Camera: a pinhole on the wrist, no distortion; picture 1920 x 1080 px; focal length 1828.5 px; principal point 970.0 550.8 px. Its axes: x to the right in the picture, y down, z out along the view. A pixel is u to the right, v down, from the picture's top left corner.
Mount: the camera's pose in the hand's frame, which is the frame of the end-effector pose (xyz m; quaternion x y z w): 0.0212 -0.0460 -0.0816 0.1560 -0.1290 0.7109 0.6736
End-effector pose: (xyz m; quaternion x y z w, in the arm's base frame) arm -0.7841 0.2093 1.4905 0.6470 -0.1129 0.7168 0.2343
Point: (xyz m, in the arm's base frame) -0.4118 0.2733 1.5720
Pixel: 923 423
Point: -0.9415 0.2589 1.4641
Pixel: behind the camera
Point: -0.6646 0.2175 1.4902
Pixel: 1561 890
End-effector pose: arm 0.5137 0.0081 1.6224 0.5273 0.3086 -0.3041 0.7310
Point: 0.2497 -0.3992 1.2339
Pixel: outside the picture
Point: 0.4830 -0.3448 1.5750
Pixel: 1279 454
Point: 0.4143 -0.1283 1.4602
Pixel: 215 168
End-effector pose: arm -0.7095 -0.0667 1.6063 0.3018 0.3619 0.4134 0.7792
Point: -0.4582 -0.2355 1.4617
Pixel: 165 801
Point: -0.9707 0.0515 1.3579
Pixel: behind the camera
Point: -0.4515 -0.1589 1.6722
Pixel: 1428 723
